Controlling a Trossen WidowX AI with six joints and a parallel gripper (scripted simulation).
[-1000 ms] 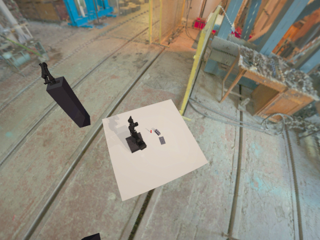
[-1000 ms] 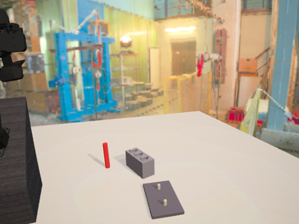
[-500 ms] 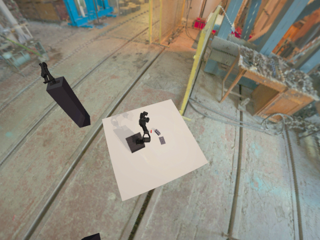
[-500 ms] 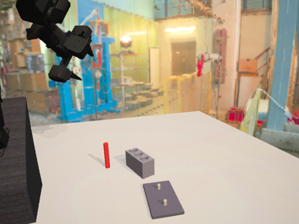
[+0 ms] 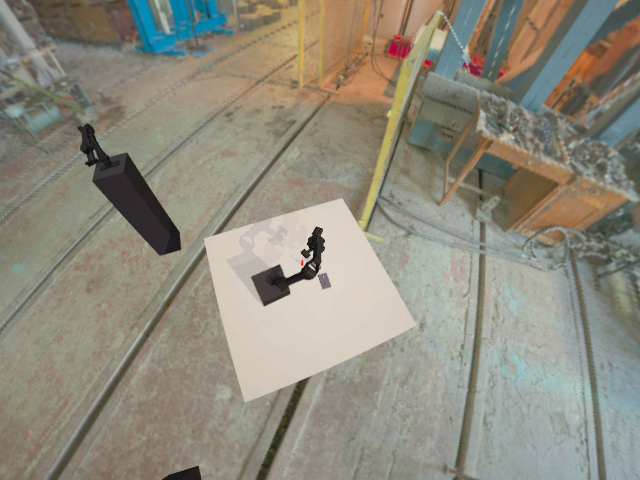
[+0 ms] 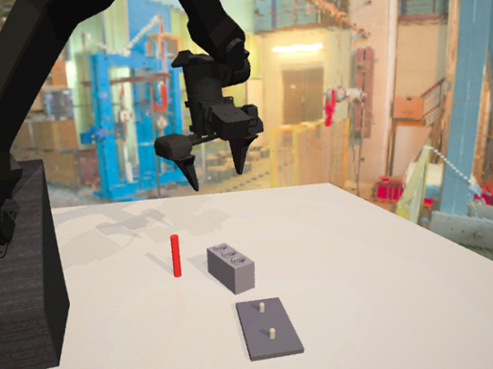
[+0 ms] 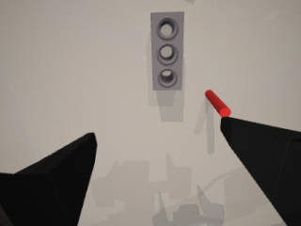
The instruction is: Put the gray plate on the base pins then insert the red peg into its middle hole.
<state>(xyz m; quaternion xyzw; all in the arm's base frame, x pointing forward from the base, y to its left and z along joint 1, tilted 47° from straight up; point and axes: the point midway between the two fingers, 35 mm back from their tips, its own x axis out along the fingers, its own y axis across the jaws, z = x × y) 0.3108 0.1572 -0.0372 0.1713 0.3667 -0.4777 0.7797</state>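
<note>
The gray plate lies 13 cm below my gripper tip, 4 cm to the right of it and 1 cm ahead of it. Round my gripper tip: gray base (19 cm to the right, 16 cm below, 3 cm ahead); then red peg (13 cm below, 9 cm behind).
</note>
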